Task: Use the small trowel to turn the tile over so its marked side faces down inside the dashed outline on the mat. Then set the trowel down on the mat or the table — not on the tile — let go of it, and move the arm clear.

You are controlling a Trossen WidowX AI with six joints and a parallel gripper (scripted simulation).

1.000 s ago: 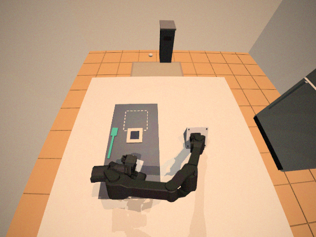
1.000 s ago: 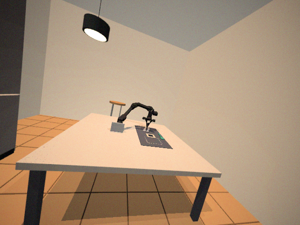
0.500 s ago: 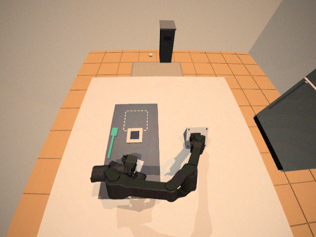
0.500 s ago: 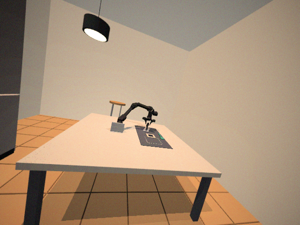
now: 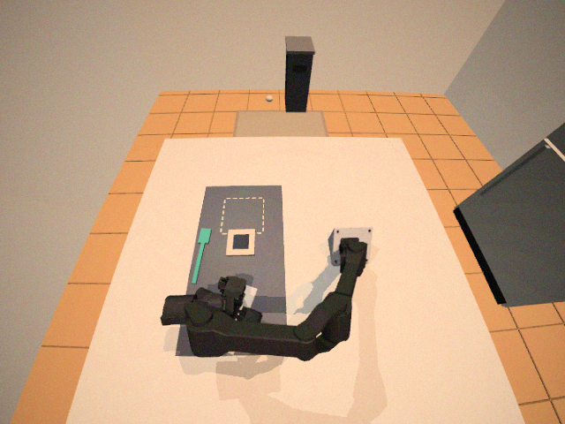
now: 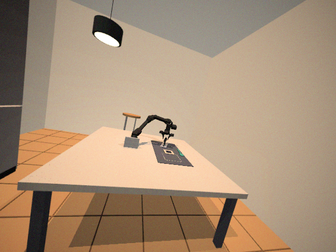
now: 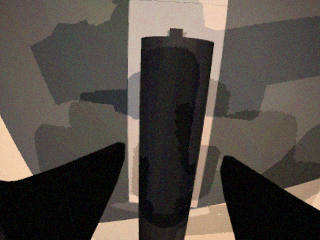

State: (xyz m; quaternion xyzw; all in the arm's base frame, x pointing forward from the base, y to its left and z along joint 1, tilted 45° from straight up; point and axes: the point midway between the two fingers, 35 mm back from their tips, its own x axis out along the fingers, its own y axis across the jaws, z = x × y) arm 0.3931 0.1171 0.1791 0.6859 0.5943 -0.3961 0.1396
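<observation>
Right now the dark grey mat is 21 cm to the right of my gripper tip, 9 cm below it and 1 cm ahead of it. Round my gripper tip: green trowel 23 cm to the right, 15 cm ahead, 6 cm below; tile 26 cm to the right, 6 cm below.
</observation>
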